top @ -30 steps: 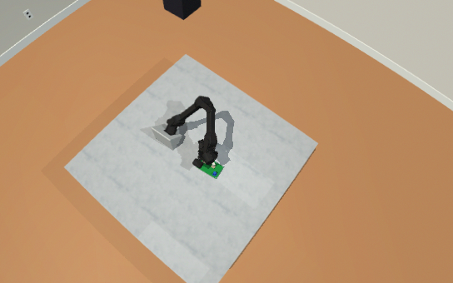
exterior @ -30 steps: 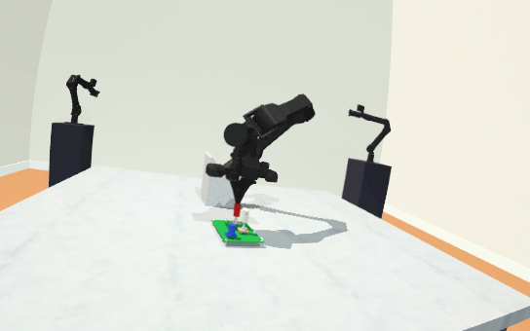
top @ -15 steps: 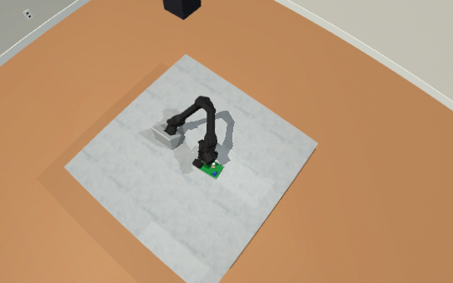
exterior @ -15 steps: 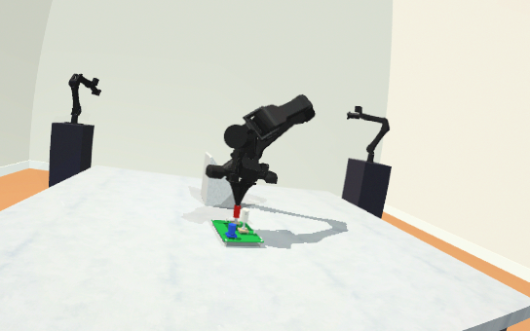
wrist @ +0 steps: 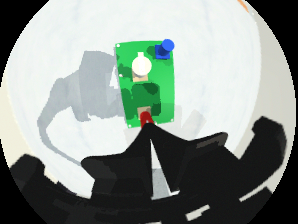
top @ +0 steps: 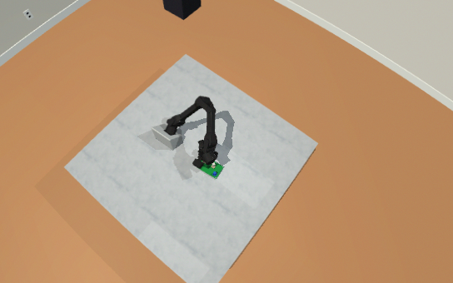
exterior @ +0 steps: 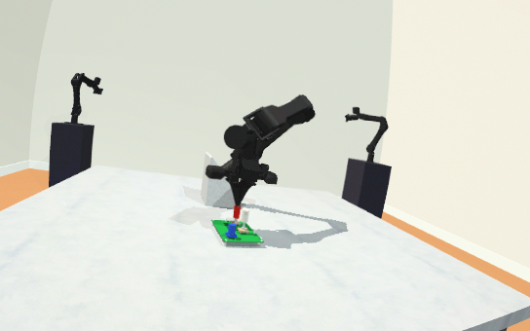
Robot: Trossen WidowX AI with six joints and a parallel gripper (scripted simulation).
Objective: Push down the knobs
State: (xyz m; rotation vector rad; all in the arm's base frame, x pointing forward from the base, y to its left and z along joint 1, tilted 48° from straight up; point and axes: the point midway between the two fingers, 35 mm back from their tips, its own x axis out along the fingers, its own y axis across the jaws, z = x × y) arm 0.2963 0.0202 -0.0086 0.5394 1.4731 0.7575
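The red knob is 10 mm below my gripper tip.
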